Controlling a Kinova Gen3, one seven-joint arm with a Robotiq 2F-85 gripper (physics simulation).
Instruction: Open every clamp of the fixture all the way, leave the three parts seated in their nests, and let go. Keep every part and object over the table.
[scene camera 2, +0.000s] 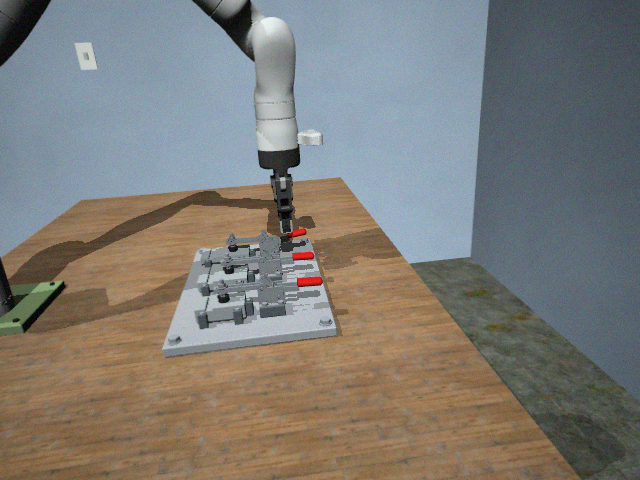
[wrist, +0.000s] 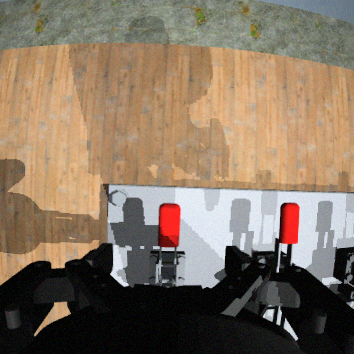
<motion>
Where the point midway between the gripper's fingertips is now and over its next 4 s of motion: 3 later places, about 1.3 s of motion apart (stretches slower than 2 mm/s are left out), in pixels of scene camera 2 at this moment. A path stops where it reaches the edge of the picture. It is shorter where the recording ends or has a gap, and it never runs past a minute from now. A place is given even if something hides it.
My gripper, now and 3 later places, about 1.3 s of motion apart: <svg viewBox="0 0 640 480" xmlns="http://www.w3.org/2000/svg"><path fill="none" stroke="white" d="M285 224L298 231L291 229L272 223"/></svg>
</motion>
